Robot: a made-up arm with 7 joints. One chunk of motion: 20 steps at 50 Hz.
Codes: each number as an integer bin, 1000 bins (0 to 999) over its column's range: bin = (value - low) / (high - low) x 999, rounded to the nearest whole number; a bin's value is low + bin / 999 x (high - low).
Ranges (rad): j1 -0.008..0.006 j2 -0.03..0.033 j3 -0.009..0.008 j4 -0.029..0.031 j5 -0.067..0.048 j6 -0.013..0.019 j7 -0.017..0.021
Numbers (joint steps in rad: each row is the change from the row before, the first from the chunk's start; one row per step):
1: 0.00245 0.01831 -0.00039 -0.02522 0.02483 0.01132 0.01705
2: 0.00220 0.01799 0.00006 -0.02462 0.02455 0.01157 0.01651
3: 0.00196 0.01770 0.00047 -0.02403 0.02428 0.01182 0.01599
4: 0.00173 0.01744 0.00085 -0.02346 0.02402 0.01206 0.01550
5: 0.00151 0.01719 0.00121 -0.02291 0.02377 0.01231 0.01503
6: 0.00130 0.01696 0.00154 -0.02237 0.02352 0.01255 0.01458
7: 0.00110 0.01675 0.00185 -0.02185 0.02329 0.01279 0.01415
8: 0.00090 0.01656 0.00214 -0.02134 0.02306 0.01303 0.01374
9: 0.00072 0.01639 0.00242 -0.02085 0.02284 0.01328 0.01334
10: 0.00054 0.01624 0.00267 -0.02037 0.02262 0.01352 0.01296
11: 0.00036 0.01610 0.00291 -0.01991 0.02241 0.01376 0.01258
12: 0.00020 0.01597 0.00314 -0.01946 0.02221 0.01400 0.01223
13: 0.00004 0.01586 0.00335 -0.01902 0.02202 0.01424 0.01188
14: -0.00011 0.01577 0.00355 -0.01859 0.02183 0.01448 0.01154
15: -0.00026 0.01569 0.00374 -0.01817 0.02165 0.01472 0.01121
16: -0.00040 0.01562 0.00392 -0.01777 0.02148 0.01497 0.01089
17: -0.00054 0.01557 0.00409 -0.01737 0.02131 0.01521 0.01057
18: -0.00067 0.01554 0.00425 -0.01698 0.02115 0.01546 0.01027
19: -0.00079 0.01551 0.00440 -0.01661 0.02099 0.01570 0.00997
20: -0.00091 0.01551 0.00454 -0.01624 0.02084 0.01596 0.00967
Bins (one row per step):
1: 746 766 506 63 798 759 895
2: 728 761 532 73 795 767 881
3: 711 756 557 83 793 775 867
4: 694 752 579 92 791 782 854
5: 679 748 600 101 789 790 842
6: 664 745 619 110 786 798 830
7: 649 741 638 119 784 805 819
8: 635 738 655 128 782 813 808
9: 622 736 671 136 780 820 798
10: 609 733 686 144 779 828 788
11: 597 731 700 151 777 835 778
12: 585 729 713 159 775 843 768
13: 574 727 726 166 773 850 759
14: 563 726 737 173 772 858 750
15: 552 725 749 180 770 865 742
16: 542 723 759 187 769 873 733
17: 532 723 769 194 767 881 725
18: 523 722 779 200 766 888 717
19: 514 722 787 206 764 896 709
20: 506 722 796 212 763 904 701

